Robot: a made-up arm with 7 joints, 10 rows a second.
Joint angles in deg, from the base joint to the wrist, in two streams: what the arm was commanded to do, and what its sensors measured. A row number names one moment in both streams.
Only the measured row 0 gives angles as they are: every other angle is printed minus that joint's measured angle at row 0.
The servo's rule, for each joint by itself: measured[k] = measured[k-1] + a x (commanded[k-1-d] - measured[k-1]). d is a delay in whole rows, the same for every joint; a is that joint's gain. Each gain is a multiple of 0.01, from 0.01 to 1. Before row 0 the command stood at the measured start. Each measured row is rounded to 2 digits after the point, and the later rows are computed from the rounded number. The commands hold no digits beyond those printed.
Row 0, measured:
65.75, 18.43, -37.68, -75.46, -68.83, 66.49, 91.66
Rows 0 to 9, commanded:
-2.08, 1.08, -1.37, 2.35, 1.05, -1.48, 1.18
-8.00, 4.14, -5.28, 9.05, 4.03, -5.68, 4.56
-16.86, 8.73, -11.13, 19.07, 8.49, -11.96, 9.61
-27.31, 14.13, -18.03, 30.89, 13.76, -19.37, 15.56
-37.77, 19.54, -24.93, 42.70, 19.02, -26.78, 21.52
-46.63, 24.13, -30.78, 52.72, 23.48, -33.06, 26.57
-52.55, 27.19, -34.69, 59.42, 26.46, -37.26, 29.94
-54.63, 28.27, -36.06, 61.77, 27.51, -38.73, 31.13
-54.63, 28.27, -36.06, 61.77, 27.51, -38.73, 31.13
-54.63, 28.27, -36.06, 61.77, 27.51, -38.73, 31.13
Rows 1 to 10, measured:
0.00, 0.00, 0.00, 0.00, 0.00, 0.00, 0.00
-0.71, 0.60, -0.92, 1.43, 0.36, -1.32, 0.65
-3.19, 2.58, -3.84, 6.08, 1.61, -5.20, 2.80
-7.84, 6.02, -8.72, 14.00, 3.95, -11.22, 6.55
-14.46, 10.56, -14.96, 24.30, 7.29, -18.47, 11.51
-22.39, 15.59, -21.64, 35.52, 11.28, -25.87, 17.02
-30.63, 20.37, -27.76, 46.01, 15.43, -32.27, 22.27
-38.08, 24.19, -32.40, 54.19, 19.18, -36.71, 26.49
-43.71, 26.47, -34.85, 58.81, 22.01, -38.51, 29.04
-47.42, 27.48, -35.66, 60.62, 23.88, -38.71, 30.19
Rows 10 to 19, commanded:
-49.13, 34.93, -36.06, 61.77, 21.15, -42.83, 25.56
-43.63, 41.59, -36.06, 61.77, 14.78, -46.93, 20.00
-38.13, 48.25, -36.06, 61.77, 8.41, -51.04, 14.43
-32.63, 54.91, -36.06, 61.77, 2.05, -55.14, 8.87
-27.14, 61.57, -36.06, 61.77, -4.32, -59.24, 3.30
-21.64, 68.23, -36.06, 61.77, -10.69, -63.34, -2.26
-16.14, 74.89, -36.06, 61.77, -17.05, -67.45, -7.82
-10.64, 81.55, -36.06, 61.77, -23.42, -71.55, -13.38
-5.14, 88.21, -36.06, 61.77, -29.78, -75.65, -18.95
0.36, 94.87, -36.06, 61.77, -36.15, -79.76, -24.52
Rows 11 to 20, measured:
-49.87, 27.92, -35.93, 61.32, 25.11, -38.73, 30.71
-49.62, 31.85, -36.02, 61.59, 23.76, -42.38, 27.88
-47.58, 37.30, -36.05, 61.70, 20.71, -46.43, 23.55
-44.37, 43.43, -36.06, 61.74, 16.53, -50.53, 18.53
-40.38, 49.86, -36.06, 61.76, 11.61, -54.63, 13.22
-35.88, 56.42, -36.06, 61.77, 6.19, -58.73, 7.76
-31.04, 63.03, -36.06, 61.77, 0.45, -62.83, 2.25
-25.97, 69.67, -36.06, 61.77, -5.50, -66.94, -3.29
-20.76, 76.32, -36.06, 61.77, -11.59, -71.04, -8.84
-15.45, 82.98, -36.06, 61.77, -17.77, -75.14, -14.40

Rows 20 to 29, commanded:
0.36, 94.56, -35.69, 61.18, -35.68, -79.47, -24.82
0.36, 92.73, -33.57, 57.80, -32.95, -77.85, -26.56
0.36, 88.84, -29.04, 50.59, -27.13, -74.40, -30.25
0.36, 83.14, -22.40, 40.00, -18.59, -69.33, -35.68
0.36, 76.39, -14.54, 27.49, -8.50, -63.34, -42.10
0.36, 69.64, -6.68, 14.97, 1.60, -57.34, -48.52
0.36, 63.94, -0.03, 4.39, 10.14, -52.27, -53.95
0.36, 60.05, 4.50, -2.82, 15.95, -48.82, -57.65
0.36, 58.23, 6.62, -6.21, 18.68, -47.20, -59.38
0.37, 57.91, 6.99, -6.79, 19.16, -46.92, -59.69
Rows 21 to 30, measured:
-10.07, 89.64, -36.06, 61.77, -24.02, -79.25, -19.97
-6.52, 92.40, -35.81, 61.41, -27.98, -79.45, -22.64
-4.18, 92.58, -34.31, 59.21, -29.67, -78.03, -24.80
-2.64, 90.49, -30.78, 53.95, -28.81, -74.80, -27.80
-1.62, 86.37, -25.17, 45.44, -25.34, -69.93, -32.13
-0.95, 80.78, -18.05, 34.49, -19.61, -64.06, -37.61
-0.50, 74.54, -10.43, 22.58, -12.40, -58.08, -43.61
-0.21, 68.60, -3.46, 11.48, -4.74, -52.91, -49.30
-0.02, 63.81, 1.87, 2.76, 2.29, -49.27, -53.89
0.11, 60.69, 5.05, -2.71, 7.86, -47.43, -56.91

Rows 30 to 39, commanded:
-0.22, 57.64, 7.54, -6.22, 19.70, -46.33, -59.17
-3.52, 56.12, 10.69, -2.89, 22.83, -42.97, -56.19
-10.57, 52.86, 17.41, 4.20, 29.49, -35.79, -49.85
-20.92, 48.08, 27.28, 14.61, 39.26, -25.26, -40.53
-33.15, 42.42, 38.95, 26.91, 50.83, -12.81, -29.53
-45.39, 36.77, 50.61, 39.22, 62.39, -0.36, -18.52
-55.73, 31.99, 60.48, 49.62, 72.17, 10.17, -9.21
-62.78, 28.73, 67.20, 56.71, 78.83, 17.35, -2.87
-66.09, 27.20, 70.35, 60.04, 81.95, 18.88, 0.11
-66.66, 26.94, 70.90, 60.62, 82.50, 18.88, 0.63
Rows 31 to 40, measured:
0.20, 59.13, 6.35, -5.20, 11.70, -46.98, -58.44
0.06, 58.30, 7.15, -5.82, 14.42, -46.40, -58.84
-1.16, 57.08, 9.52, -4.03, 17.28, -43.35, -57.38
-4.36, 54.72, 14.81, 0.99, 21.43, -36.62, -53.24
-9.99, 51.00, 23.16, 9.30, 27.49, -26.51, -46.25
-17.86, 46.20, 33.74, 20.04, 35.43, -14.32, -37.05
-27.22, 40.92, 45.04, 31.74, 44.60, -1.90, -26.86
-36.91, 35.92, 55.38, 42.65, 53.97, 8.84, -17.15
-45.71, 31.89, 63.30, 51.23, 62.42, 16.41, -9.30
-52.64, 29.26, 68.02, 56.60, 69.06, 18.61, -4.12

